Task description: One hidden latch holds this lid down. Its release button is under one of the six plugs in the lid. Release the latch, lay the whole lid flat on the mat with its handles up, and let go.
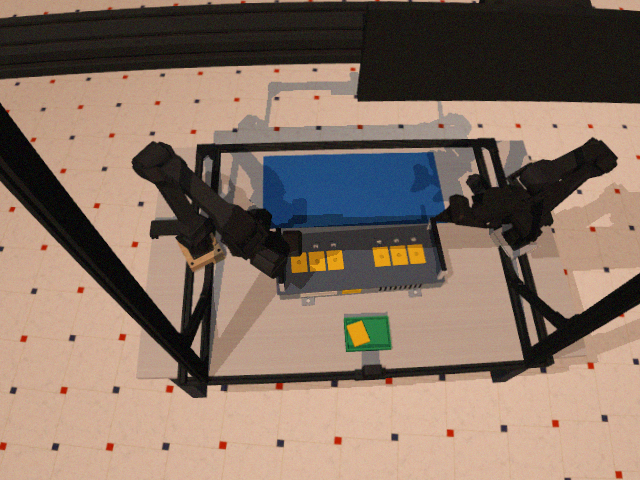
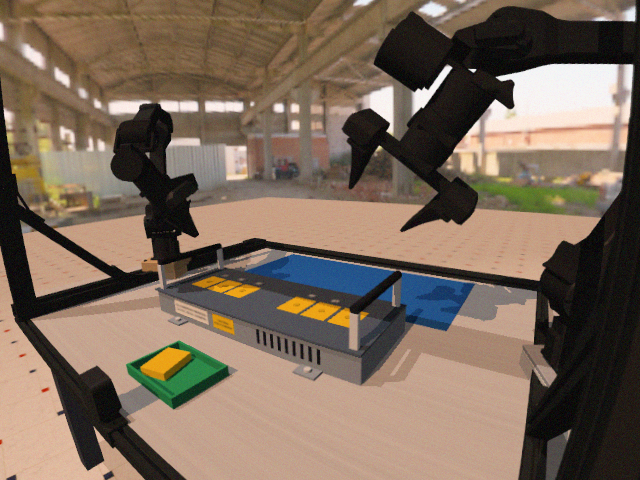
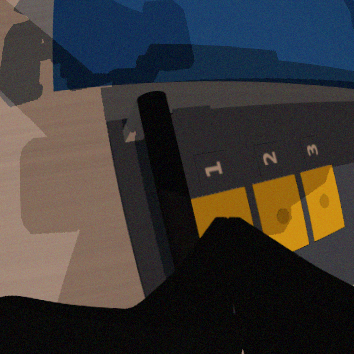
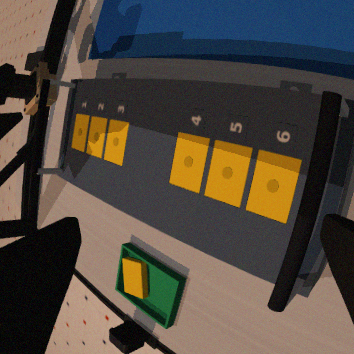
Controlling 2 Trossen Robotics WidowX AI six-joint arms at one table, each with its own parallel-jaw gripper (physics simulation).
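Seen in the pictures: left gripper, fingertip midpoint: (image 1: 280, 243) (image 2: 197, 236) (image 3: 225, 229) (image 4: 21, 115); right gripper, fingertip midpoint: (image 1: 445, 221) (image 2: 375, 209) (image 4: 203, 229); left arm's base, origin of the base link: (image 1: 199, 245) (image 4: 30, 87); right arm's base, origin of the base link: (image 1: 515, 238).
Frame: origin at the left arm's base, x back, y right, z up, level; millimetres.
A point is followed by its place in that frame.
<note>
The dark grey lid (image 1: 361, 275) @(x -340, y 311, z 2 mm) (image 2: 270, 310) @(x -381, y 319, z 2 mm) (image 4: 211, 218) @(x -437, y 357, z 2 mm) sits on its grey base with six yellow plugs in it, numbered 1 to 6. Plug 1 (image 1: 299, 263) @(x -214, y 193, z 2 mm) (image 3: 218, 205) @(x -222, y 170, z 2 mm) is at the left end. My left gripper (image 1: 292, 244) @(x -180, y 155, z 92 mm) (image 3: 225, 229) @(x -180, y 155, z 92 mm) is shut and empty, its tip over plug 1, just right of the lid's black left handle (image 3: 158, 158) @(x -187, y 122, z 62 mm). My right gripper (image 1: 461, 200) (image 2: 385, 200) @(x -548, y 352, z 173 mm) is open and empty, high above the lid's right handle (image 2: 375, 291) @(x -548, y 381, z 63 mm) (image 4: 309, 197) @(x -558, y 351, z 64 mm). The blue mat (image 1: 351, 188) @(x -494, y 34, z -46 mm) (image 2: 432, 295) @(x -690, y 125, z -45 mm) (image 3: 246, 35) @(x -398, y 66, z -45 mm) lies flat behind the lid.
A green tray (image 1: 377, 329) @(x -303, y 451, z -42 mm) (image 2: 194, 381) @(x -307, y 463, z -42 mm) (image 4: 165, 291) @(x -307, y 458, z -42 mm) holding a yellow block (image 1: 357, 333) @(x -248, y 435, z -30 mm) (image 2: 166, 363) @(x -256, y 445, z -30 mm) (image 4: 135, 277) @(x -260, y 434, z -30 mm) stands in front of the lid. A black frame (image 1: 347, 145) @(x -569, y -104, z -28 mm) runs around the table's edge.
</note>
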